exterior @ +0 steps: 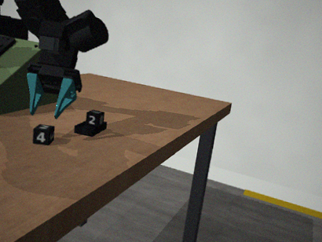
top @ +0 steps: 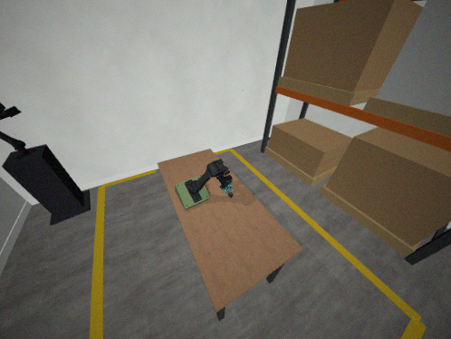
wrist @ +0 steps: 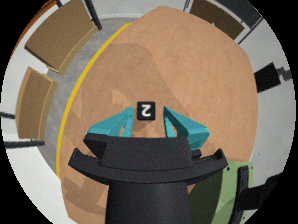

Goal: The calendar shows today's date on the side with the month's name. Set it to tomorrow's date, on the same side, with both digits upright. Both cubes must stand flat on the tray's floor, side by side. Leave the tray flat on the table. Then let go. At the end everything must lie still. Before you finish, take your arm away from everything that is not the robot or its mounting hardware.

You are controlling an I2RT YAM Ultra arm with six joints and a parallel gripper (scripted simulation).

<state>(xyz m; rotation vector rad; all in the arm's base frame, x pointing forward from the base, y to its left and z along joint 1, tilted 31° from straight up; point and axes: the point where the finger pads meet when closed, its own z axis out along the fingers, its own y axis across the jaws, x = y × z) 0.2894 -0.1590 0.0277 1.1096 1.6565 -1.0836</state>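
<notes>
The black cube is 4 cm below my hand, 1 cm to the right of it and 1 cm ahead of it. From my hand the other things lie so: black tray (12 cm to the left, 5 cm below, 4 cm ahead).
</notes>
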